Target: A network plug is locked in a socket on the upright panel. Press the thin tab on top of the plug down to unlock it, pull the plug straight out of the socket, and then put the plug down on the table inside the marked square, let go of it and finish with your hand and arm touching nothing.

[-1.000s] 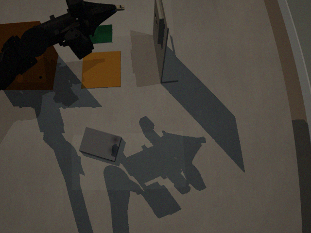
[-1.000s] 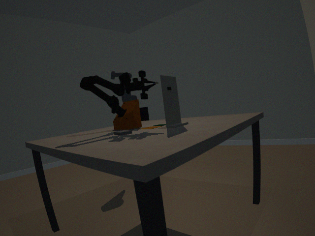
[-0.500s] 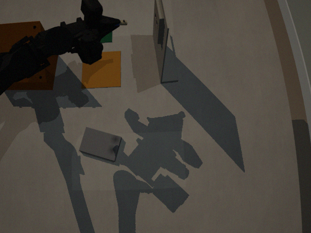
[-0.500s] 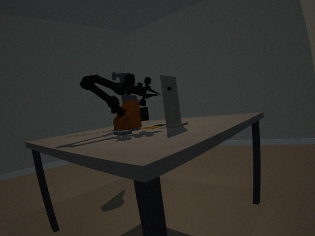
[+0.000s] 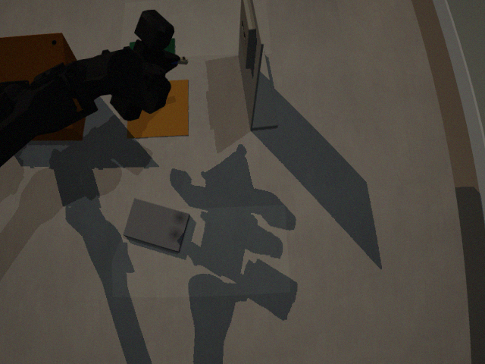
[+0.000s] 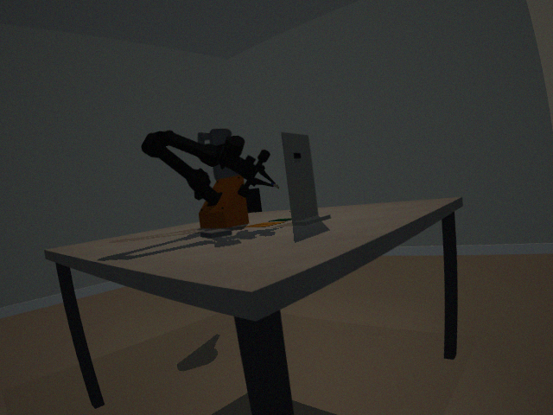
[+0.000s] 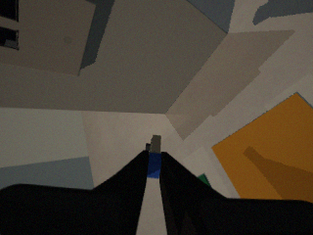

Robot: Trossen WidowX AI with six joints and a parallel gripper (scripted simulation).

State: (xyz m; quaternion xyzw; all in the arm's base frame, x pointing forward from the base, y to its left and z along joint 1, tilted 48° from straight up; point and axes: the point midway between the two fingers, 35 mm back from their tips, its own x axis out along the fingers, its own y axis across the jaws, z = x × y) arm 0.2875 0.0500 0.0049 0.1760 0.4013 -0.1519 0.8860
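Now: gripper tip 14 cm above the orange square, 5 cm past it and 3 cm to the left of it. Round my gripper tip: network plug right at my gripper tip; green patch 14 cm below, 10 cm to the left, 7 cm behind; upright panel 13 cm ahead, 1 cm to the left.
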